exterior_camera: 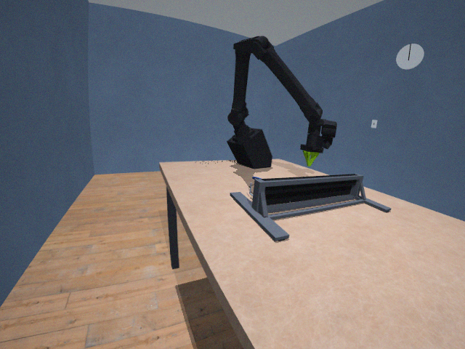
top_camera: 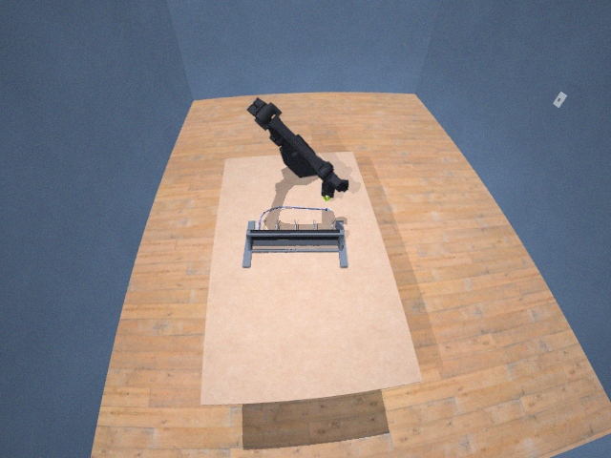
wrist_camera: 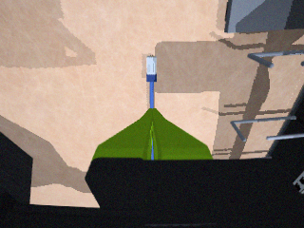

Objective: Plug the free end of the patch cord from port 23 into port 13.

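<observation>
Now: the plug 20 mm to the left of my hand and 80 mm below it.
</observation>
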